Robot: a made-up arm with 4 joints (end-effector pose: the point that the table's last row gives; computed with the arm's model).
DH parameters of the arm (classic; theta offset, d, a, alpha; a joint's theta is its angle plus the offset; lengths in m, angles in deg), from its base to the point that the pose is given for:
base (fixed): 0 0.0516 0 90
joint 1: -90 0.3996 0.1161 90
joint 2: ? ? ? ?
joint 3: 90 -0.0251 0.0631 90
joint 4: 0 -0.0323 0.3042 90
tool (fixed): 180 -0.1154 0 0
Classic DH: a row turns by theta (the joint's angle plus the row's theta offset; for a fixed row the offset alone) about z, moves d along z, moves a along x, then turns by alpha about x.
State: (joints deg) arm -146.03 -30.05 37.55 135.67
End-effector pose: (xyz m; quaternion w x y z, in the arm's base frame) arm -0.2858 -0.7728 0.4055 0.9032 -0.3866 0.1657 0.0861
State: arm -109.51 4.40 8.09 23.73
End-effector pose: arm -0.1267 -0.7149 0.5786 0.7321 -0.0799 0.6764 0.0072
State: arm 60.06 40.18 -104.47 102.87
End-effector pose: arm -0.0004 -0.7635 -0.2105 0.3539 0.0751 -0.5285 0.7680
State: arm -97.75 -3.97 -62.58 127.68
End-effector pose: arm -0.2570 -0.5583 0.1843 0.8204 0.4674 -0.2379 -0.2277
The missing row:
joint 2: 90 0.1668 0.3741 90
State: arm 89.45 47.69 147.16 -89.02
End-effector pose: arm -0.3272 -0.3606 0.0598 0.2571 0.8757 -0.3887 -0.1260
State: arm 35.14 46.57 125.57 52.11
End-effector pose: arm 0.0304 -0.7885 -0.0751 0.0615 -0.2993 -0.5443 -0.7812
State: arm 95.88 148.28 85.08 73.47
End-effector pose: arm -0.2976 -0.2742 -0.1177 0.6289 0.6593 0.2608 0.3190
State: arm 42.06 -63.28 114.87 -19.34
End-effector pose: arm 0.1130 -0.4306 -0.0351 0.5364 0.6091 0.3432 -0.4728
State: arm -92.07 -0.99 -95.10 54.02
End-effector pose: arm -0.4070 -0.9193 0.2522 0.6401 0.7075 0.2140 0.2096
